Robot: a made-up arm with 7 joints.
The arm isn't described. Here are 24 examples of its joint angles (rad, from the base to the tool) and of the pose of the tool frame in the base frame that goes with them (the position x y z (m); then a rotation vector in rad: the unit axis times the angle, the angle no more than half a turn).
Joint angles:
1: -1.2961 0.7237 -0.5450 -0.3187 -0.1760 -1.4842 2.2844
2: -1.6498 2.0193 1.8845 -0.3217 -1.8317 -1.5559 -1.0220
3: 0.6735 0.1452 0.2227 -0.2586 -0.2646 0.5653 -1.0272
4: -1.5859 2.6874 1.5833 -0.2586 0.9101 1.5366 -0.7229
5: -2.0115 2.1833 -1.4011 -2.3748 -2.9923 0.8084 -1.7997
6: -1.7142 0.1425 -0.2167 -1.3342 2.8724 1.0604 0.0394
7: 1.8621 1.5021 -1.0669 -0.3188 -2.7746 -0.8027 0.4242
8: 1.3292 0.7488 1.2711 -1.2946 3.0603 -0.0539 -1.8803
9: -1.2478 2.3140 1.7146 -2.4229 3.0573 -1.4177 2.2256
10: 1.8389 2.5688 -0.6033 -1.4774 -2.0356 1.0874 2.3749
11: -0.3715 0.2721 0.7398 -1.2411 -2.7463 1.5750 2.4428
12: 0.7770 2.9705 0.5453 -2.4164 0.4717 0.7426 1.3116
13: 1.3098 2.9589 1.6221 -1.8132 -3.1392 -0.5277 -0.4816
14: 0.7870 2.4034 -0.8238 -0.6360 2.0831 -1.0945 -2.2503
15: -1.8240 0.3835 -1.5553 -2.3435 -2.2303 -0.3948 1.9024
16: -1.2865 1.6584 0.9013 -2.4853 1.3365 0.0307 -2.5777
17: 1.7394 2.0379 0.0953 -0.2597 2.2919 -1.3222 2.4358
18: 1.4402 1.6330 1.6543 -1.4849 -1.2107 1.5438 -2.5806
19: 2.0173 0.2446 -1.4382 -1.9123 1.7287 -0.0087 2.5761
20: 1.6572 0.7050 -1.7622 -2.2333 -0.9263 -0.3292 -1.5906
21: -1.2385 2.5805 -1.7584 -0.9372 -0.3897 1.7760 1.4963
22: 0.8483 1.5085 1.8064 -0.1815 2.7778 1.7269 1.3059
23: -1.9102 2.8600 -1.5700 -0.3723 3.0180 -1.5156 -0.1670
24: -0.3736 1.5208 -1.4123 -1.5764 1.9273 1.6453 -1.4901
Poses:
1: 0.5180 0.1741 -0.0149 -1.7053 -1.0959 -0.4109
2: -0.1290 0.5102 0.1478 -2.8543 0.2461 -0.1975
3: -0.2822 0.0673 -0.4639 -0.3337 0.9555 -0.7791
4: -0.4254 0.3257 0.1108 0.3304 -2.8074 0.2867
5: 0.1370 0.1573 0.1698 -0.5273 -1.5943 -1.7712
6: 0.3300 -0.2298 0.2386 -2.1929 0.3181 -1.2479
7: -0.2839 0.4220 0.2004 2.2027 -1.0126 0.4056
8: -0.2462 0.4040 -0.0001 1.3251 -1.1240 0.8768
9: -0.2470 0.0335 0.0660 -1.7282 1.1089 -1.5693
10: 0.0324 0.4349 -0.0950 -0.2655 -0.0432 -1.6965
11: 0.3251 0.2397 -0.2597 -1.8258 2.3281 -0.6397
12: 0.2583 -0.0224 -0.0057 0.4492 -0.6466 -1.2074
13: 0.3600 -0.1259 0.0719 -1.0533 -1.1483 -0.1025
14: 0.1723 0.4679 0.1975 -2.1919 -0.8915 1.7262
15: 0.1621 -0.2213 -0.0321 0.0307 1.0379 2.0441
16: -0.0783 0.1087 0.2030 -1.8981 0.3483 -0.5265
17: 0.0580 0.5326 0.1107 -0.8710 -2.0770 0.6223
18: 0.1521 0.3766 0.1824 0.4017 2.8143 0.0776
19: -0.2177 -0.2952 -0.0383 -0.4686 -0.8883 -1.2235
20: -0.2481 -0.1703 0.0095 -0.1321 -1.8162 -1.4211
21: -0.1321 0.4654 0.1740 -2.7493 0.1293 -1.0206
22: -0.1382 0.5236 0.0771 -2.4057 -0.6216 1.2485
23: -0.3572 0.4124 0.0160 -1.1022 0.6880 -0.9981
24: 0.1776 0.3053 -0.2459 -1.0628 0.7132 -1.2669
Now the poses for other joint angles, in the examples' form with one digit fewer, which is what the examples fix.
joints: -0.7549 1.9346 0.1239 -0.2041 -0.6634 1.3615 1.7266
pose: 0.029 0.495 0.231 -1.757 1.060 -2.093
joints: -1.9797 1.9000 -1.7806 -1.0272 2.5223 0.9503 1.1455
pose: 0.227 0.406 0.198 -1.139 -0.678 1.491
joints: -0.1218 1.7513 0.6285 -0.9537 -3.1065 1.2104 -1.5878
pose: 0.164 0.430 0.225 -0.242 -2.186 -0.895
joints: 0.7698 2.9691 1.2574 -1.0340 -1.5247 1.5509 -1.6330
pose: 0.396 -0.068 0.305 -2.332 -1.456 -1.198
